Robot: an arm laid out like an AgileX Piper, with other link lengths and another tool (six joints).
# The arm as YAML. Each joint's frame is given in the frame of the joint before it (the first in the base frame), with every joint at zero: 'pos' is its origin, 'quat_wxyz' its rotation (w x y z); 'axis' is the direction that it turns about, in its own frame. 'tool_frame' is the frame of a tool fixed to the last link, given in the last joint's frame.
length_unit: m
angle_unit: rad
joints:
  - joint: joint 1
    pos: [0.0, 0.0, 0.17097]
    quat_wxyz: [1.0, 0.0, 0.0, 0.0]
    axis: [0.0, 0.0, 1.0]
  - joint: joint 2
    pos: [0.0, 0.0, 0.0]
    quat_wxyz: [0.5, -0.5, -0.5, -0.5]
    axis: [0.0, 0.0, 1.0]
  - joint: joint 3
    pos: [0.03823, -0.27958, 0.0]
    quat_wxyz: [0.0, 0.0, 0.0, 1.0]
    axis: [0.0, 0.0, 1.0]
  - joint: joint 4
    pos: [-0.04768, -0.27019, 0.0]
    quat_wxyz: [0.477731, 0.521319, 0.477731, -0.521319]
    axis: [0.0, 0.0, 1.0]
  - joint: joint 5
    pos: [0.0, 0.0, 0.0]
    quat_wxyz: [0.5, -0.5, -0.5, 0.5]
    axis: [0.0, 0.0, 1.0]
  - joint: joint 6
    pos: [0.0, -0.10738, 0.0]
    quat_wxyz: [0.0, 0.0, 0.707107, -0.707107]
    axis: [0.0, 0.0, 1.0]
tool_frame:
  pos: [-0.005, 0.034, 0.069]
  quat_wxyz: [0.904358, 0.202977, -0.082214, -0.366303]
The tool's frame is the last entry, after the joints.
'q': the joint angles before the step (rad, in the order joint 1, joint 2, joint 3, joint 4, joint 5, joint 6). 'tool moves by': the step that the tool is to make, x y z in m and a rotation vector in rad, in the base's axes. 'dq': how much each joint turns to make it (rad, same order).
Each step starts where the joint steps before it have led.
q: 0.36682 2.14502 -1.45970 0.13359 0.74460 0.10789
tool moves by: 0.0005 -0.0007 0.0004 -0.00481 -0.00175 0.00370
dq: -0.00009 -0.00002 -0.00129 -0.00629 0.00142 -0.00011
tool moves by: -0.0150 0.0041 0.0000 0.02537 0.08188 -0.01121
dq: 0.00011 -0.00531 -0.00001 0.05907 0.07493 -0.01235
